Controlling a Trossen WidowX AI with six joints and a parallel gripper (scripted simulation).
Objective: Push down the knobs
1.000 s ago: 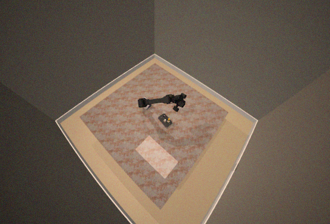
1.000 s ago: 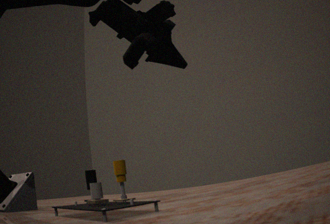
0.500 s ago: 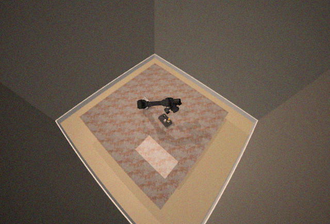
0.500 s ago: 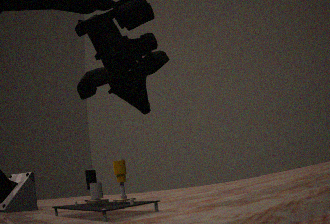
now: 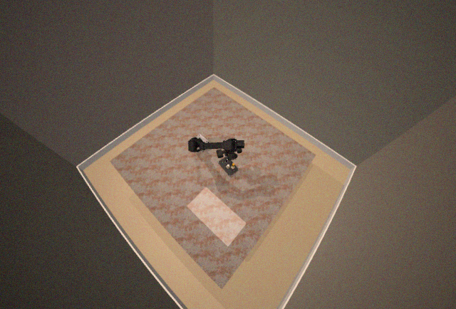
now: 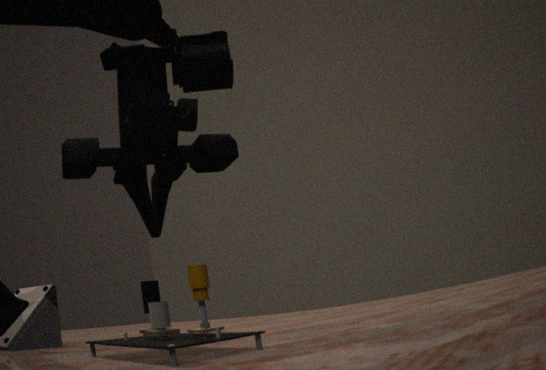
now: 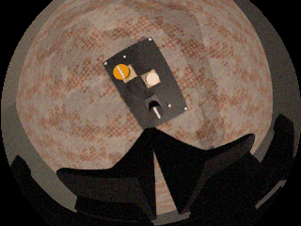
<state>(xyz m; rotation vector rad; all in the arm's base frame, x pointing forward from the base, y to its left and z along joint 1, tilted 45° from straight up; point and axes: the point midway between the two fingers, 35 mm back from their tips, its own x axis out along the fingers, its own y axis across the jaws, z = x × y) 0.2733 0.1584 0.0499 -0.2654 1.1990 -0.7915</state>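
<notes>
Right now my gripper tip is 6 cm above the black knob and 1 cm to the left of it. Round my gripper tip: yellow knob: 6 cm ahead, 5 cm below.
</notes>
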